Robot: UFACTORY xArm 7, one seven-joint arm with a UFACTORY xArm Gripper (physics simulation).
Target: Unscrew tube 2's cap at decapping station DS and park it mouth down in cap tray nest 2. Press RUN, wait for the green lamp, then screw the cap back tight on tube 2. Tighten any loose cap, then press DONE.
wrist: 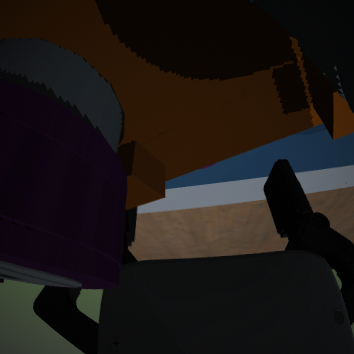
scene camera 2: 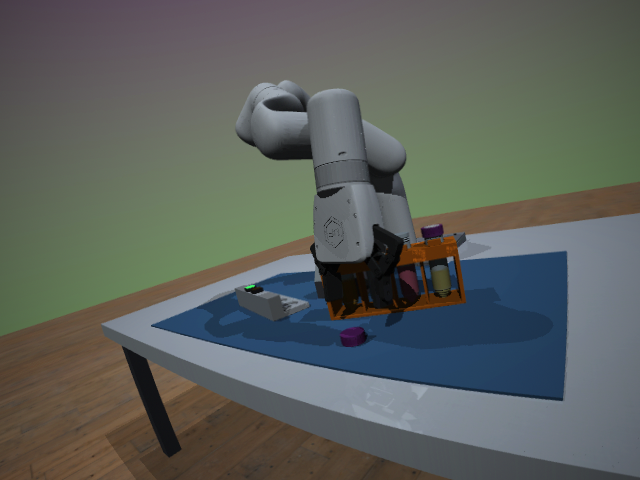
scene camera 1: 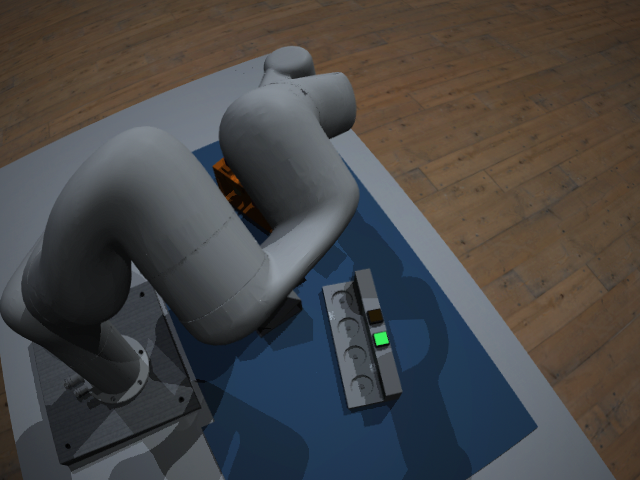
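Pixels of known places: gripper, between the fingertips: (wrist: 203, 175) (scene camera 2: 357, 303); arm's base, origin of its link: (scene camera 1: 116, 369).
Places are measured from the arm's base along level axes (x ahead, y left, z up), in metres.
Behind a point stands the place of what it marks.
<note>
My gripper (scene camera 2: 358, 290) @(x 0.505, y 0.095, z 0.033 m) (wrist: 203, 175) @(x 0.505, y 0.095, z 0.033 m) is open and empty. It is lowered over the left part of the orange tube rack (scene camera 2: 423, 250) @(x 0.415, y 0.175, z 0.077 m) (scene camera 1: 231, 187) @(x 0.372, y 0.211, z -0.003 m) (wrist: 211, 116), with its fingers straddling the rack. In the wrist view a purple tube cap (wrist: 53, 197) fills the left side, right beside my left finger. A dark round rack opening (wrist: 197, 42) shows above. Another capped tube (scene camera 2: 432, 231) @(x 0.399, y 0.191, z 0.101 m) stands at the rack's right end. A loose purple cap (scene camera 2: 352, 336) @(x 0.541, y 0.096, z 0.000 m) lies on the blue mat (scene camera 2: 461, 343) @(x 0.535, y 0.234, z -0.014 m) (scene camera 1: 461, 405) @(x 0.428, y -0.391, z -0.014 m) in front of the rack. The arm hides most of the rack in scene camera 1.
The grey cap tray (scene camera 1: 339, 367) @(x 0.316, y -0.213, z -0.011 m) (scene camera 2: 290, 304) @(x 0.393, y -0.119, z -0.006 m) holds several empty round nests. Its side strip carries a lit green lamp (scene camera 1: 380, 339) @(x 0.384, y -0.228, z 0.039 m) (scene camera 2: 250, 288) @(x 0.394, y -0.219, z 0.037 m) and a dark button (scene camera 1: 375, 315) @(x 0.404, y -0.192, z 0.039 m). A dark grey box corner (scene camera 1: 285, 310) @(x 0.300, y -0.091, z 0.024 m) shows under the arm. The table edge (scene camera 1: 404, 214) @(x 0.608, y -0.049, z -0.018 m) (scene camera 2: 366, 405) @(x 0.656, y 0.163, z -0.017 m) runs close by.
</note>
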